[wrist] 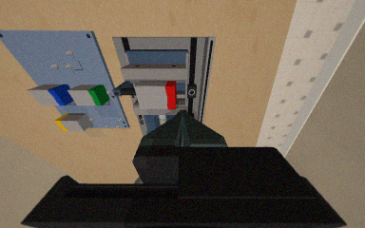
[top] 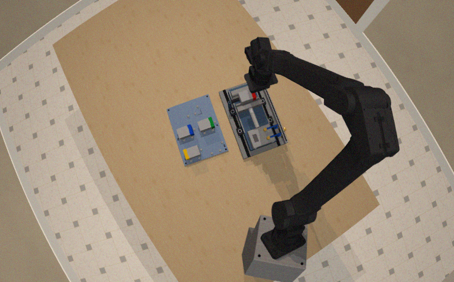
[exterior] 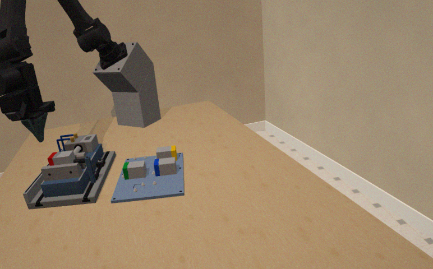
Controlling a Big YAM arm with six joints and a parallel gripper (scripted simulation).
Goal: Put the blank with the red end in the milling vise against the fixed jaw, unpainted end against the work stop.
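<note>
My hand is 1 cm short of the red-ended blank, 4 cm to the right of it and 7 cm above it. The rest, counted from my hand: green-ended blank 1 cm ahead, 23 cm to the left, 14 cm below; fixed jaw 4 cm ahead, 4 cm to the left, 9 cm below; work stop 2 cm ahead, 9 cm to the left, 8 cm below.
</note>
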